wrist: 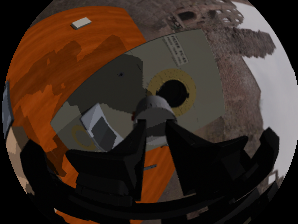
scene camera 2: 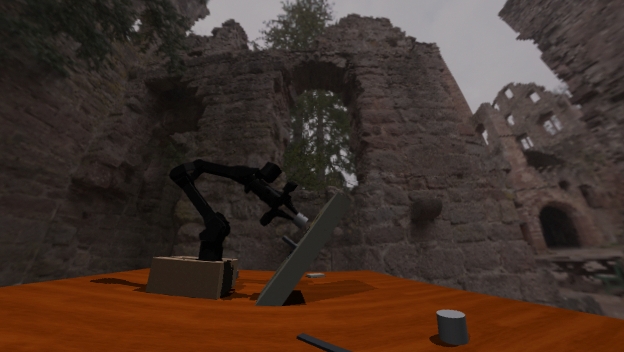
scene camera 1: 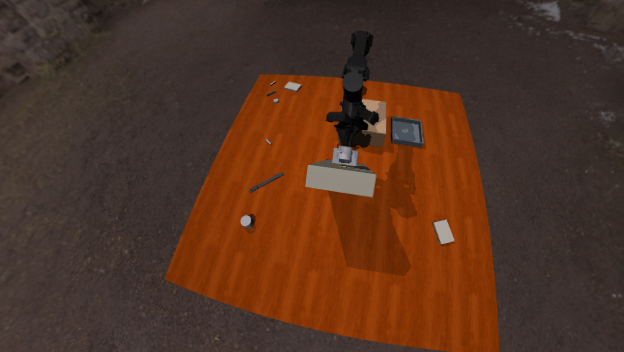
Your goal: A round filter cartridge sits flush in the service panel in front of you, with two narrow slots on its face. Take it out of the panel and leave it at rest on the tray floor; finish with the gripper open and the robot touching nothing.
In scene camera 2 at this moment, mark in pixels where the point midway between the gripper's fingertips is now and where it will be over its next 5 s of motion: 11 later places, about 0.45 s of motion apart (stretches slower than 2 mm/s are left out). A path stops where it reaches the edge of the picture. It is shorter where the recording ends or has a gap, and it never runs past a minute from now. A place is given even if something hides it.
My gripper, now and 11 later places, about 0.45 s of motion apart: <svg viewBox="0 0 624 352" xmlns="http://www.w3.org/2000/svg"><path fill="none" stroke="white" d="M297 218L292 226L292 225L301 209L302 191L294 209L287 224L290 230L293 235L294 234L293 219L287 208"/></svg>
